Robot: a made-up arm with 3 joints. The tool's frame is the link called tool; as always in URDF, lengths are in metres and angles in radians.
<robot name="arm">
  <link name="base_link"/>
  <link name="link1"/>
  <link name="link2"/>
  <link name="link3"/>
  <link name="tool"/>
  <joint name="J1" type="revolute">
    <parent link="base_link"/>
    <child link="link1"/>
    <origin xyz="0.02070 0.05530 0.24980" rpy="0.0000 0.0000 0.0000"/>
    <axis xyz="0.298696 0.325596 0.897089"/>
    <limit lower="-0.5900" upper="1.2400"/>
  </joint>
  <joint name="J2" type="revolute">
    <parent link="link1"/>
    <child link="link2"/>
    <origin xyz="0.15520 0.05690 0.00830" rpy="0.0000 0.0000 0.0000"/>
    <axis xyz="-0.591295 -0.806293 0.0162"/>
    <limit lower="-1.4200" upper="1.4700"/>
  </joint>
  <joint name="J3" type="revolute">
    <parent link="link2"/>
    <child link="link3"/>
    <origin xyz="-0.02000 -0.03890 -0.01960" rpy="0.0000 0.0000 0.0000"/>
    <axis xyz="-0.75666 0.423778 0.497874"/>
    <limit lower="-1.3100" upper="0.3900"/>
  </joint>
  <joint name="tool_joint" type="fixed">
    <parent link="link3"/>
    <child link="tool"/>
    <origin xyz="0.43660 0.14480 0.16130" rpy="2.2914 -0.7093 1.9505"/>
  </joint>
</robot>
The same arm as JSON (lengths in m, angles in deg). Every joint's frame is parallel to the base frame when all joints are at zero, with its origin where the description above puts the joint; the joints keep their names.
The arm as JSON. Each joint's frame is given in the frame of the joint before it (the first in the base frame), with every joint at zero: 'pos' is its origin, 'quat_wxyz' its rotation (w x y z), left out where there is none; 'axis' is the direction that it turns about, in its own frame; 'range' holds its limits. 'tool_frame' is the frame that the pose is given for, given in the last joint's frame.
{
  "length_unit": "m",
  "angle_unit": "deg",
  "joints": [
    {
      "joint": "J1",
      "pos": [
        0.0207,
        0.0553,
        0.2498
      ],
      "axis": [
        0.298696,
        0.325596,
        0.897089
      ],
      "range": [
        -33.8,
        71.05
      ]
    },
    {
      "joint": "J2",
      "pos": [
        0.1552,
        0.0569,
        0.0083
      ],
      "axis": [
        -0.591295,
        -0.806293,
        0.0162
      ],
      "range": [
        -81.36,
        84.22
      ]
    },
    {
      "joint": "J3",
      "pos": [
        -0.02,
        -0.0389,
        -0.0196
      ],
      "axis": [
        -0.75666,
        0.423778,
        0.497874
      ],
      "range": [
        -75.06,
        22.35
      ]
    }
  ],
  "tool_frame": {
    "pos": [
      0.4366,
      0.1448,
      0.1613
    ],
    "quat_wxyz": [
      0.044944,
      -0.597791,
      -0.626893,
      -0.497626
    ]
  }
}

